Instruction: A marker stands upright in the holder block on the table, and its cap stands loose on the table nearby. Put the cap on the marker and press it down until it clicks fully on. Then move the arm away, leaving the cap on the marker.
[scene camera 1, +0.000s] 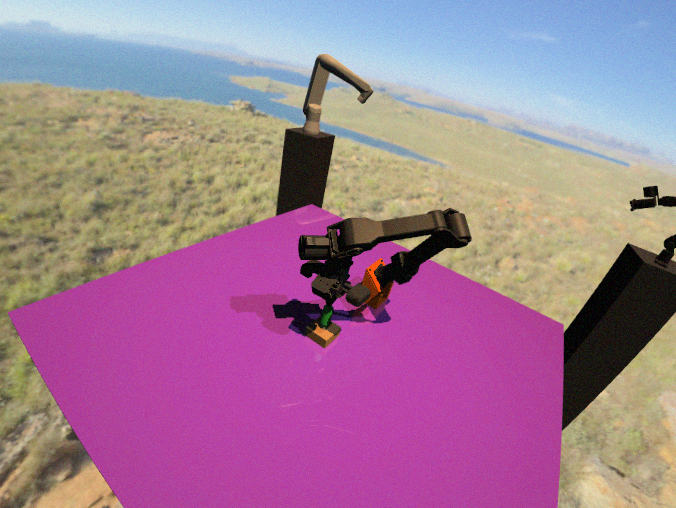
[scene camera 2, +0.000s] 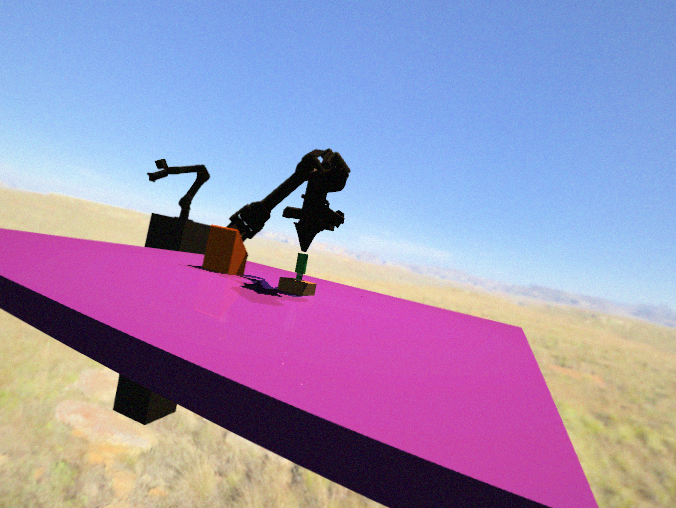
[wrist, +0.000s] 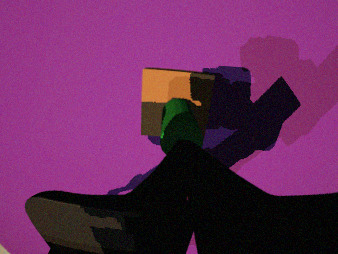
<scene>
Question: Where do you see the gripper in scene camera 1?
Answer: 328, 306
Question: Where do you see the gripper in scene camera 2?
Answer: At 303, 251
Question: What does the gripper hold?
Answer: Nothing.
</scene>
